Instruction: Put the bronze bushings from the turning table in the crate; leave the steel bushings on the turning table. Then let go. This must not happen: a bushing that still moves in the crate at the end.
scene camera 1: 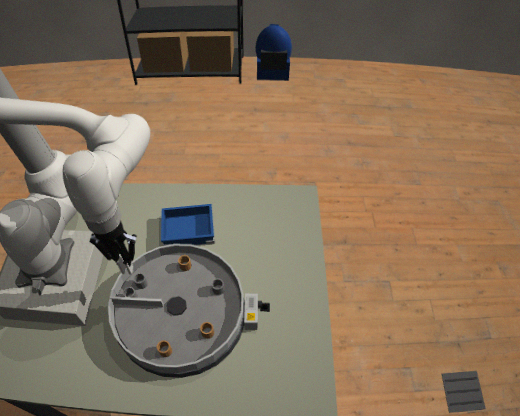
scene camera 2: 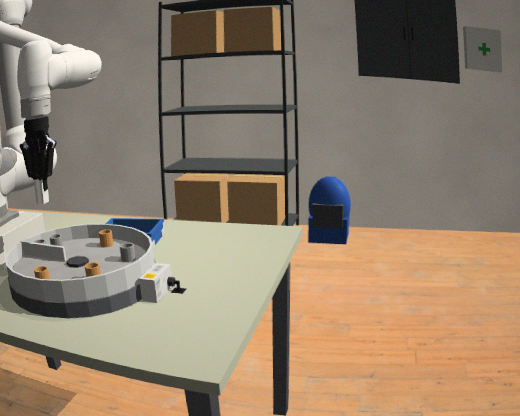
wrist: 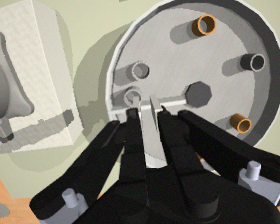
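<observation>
You'd see my gripper in the pictures, and it's there in scene camera 1 and in the wrist view too. There's a blue crate as well, plus a grey turning table.
</observation>
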